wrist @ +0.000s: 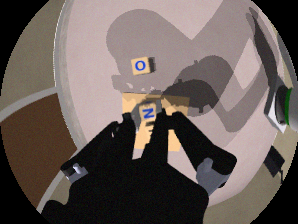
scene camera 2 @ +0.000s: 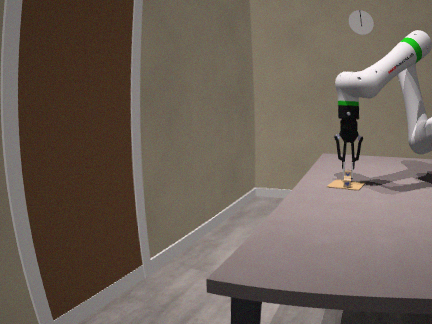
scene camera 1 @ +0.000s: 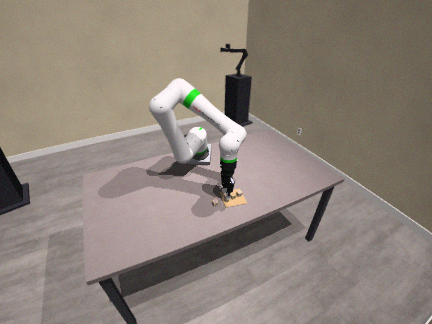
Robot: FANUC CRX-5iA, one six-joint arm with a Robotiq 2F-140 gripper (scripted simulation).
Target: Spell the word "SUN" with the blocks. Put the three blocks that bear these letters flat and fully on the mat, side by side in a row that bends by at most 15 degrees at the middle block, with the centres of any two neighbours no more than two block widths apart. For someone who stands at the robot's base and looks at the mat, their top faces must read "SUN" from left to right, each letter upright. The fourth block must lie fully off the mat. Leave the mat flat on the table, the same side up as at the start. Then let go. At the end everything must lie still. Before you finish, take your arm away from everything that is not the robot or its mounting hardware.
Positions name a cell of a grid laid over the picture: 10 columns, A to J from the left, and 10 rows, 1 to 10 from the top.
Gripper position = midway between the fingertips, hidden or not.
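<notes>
I can see a mat (wrist: F5), and there's my gripper (scene camera 2: I6) too. The wrist view has the gripper (wrist: F5) as well.
</notes>
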